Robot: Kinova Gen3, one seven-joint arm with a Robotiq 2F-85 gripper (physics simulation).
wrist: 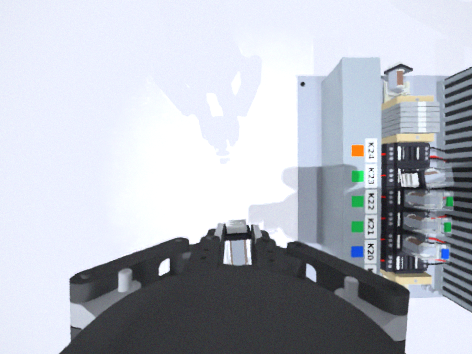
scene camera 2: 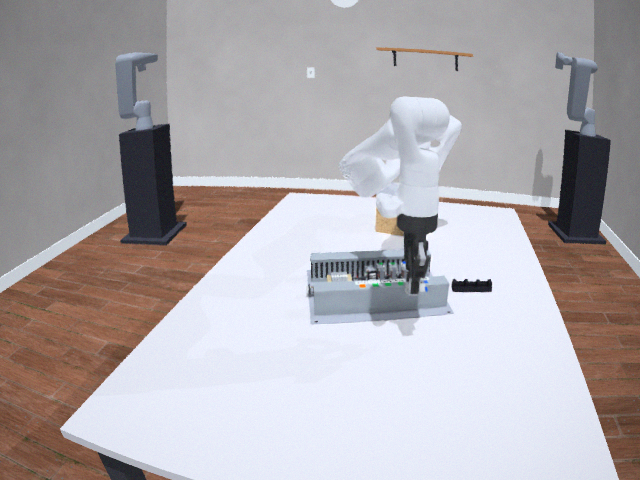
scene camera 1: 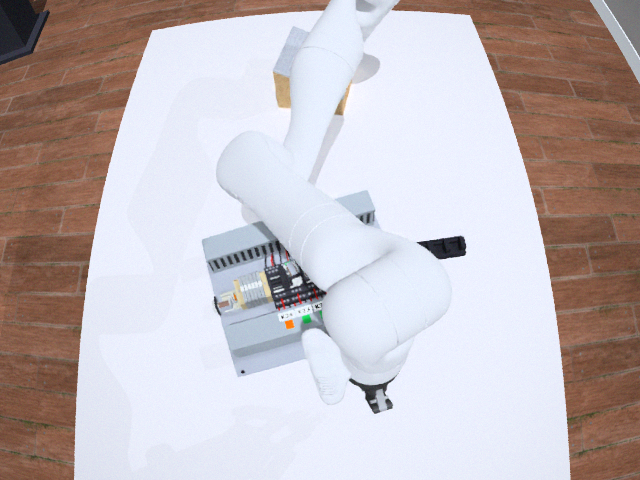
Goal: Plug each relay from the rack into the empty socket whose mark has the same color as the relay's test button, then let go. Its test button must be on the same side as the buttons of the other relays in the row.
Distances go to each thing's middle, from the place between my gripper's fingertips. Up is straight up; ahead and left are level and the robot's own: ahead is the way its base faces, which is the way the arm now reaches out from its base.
Labels:
Right now the blue-button relay (wrist: 237, 242) is 1 cm to the left of my hand and 1 cm above it. The rest, counted from my hand: black rack (scene camera 1: 450, 247) (23 cm behind, 18 cm to the left, 10 cm below).

